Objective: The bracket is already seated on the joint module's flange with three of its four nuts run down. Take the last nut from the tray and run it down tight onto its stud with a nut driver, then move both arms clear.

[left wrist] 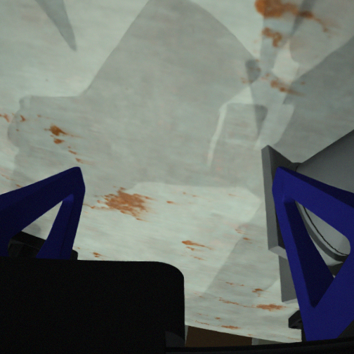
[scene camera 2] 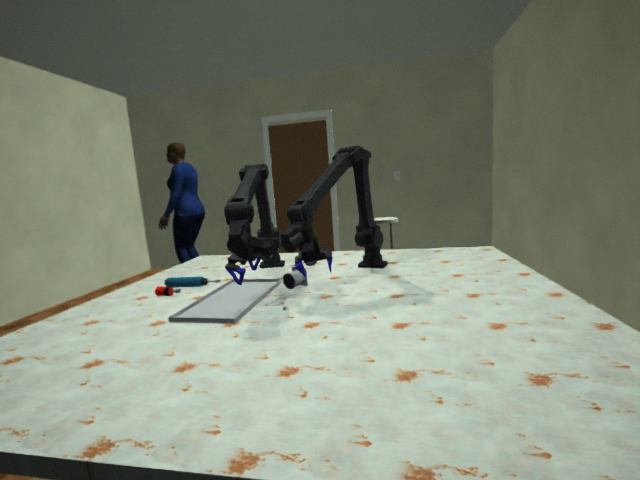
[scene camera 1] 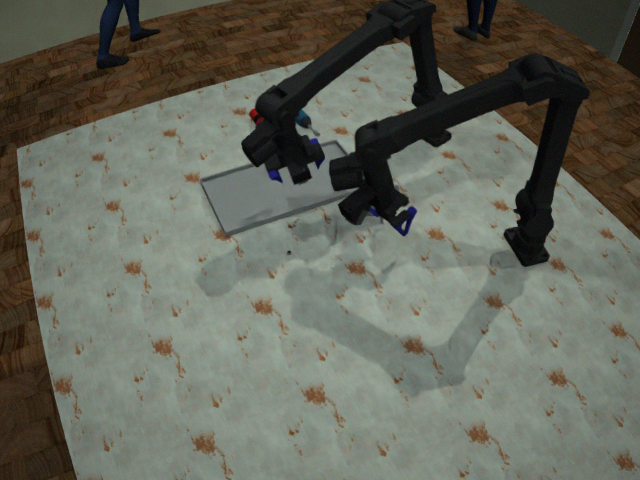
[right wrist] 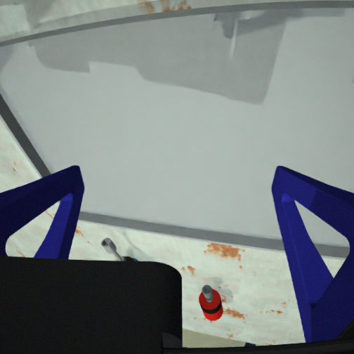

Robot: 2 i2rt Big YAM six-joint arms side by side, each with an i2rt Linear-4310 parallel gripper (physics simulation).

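Places are measured from the left arm's base along level axes (x ahead, y left, z up), in metres.
Pixels of known places: left gripper, between the fingertips: [scene camera 2: 318, 274] [scene camera 1: 391, 224]; right gripper, between the fingertips: [scene camera 2: 246, 277]; left arm's base, origin of its link: [scene camera 2: 372, 265] [scene camera 1: 525, 247]; right arm's base, origin of its link: [scene camera 2: 272, 265].
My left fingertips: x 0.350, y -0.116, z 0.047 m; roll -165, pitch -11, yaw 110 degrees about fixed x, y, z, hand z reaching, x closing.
Observation:
For each thing: its top centre in the pictures, then the offset to it from my left fingertips.
- grey module, centre of its top: [scene camera 2: 294, 270] dy -0.089, dx +0.020, dz +0.019 m
- grey tray, centre of its top: [scene camera 1: 285, 180] [scene camera 2: 233, 295] dy -0.244, dx +0.206, dz -0.031 m
- tiny dark piece, centre of its top: [scene camera 1: 289, 252] [scene camera 2: 284, 307] dy -0.009, dx +0.251, dz -0.042 m
- teal driver, centre of its top: [scene camera 1: 298, 109] [scene camera 2: 191, 276] dy -0.533, dx +0.104, dz -0.006 m
- short red driver, centre of its top: [scene camera 1: 259, 115] [scene camera 2: 168, 286] dy -0.539, dx +0.224, dz -0.013 m
My left gripper [scene camera 1: 390, 224] [scene camera 2: 316, 271] [left wrist: 178, 177] is open and empty, low beside the joint module. The grey module [scene camera 2: 295, 279] [left wrist: 332, 162] stands at the right of the left wrist view, partly behind one blue finger, with a flat grey plate [left wrist: 271, 200] on its near side. Its studs and nuts cannot be made out. My right gripper [scene camera 1: 298, 174] [scene camera 2: 247, 275] [right wrist: 177, 176] is open and empty above the grey tray [scene camera 1: 213, 208] [scene camera 2: 204, 320] [right wrist: 175, 231]. A tiny dark piece [scene camera 1: 288, 252] [scene camera 2: 284, 308], perhaps a nut, lies on the table outside the tray.
A teal driver [scene camera 1: 302, 118] [scene camera 2: 185, 281] and a short red driver [scene camera 1: 254, 114] [scene camera 2: 164, 291] [right wrist: 211, 305] lie beyond the tray's far long side in scene camera 1. The teal driver's metal shaft [right wrist: 111, 247] shows in the right wrist view. Both forearms reach over the table side by side.

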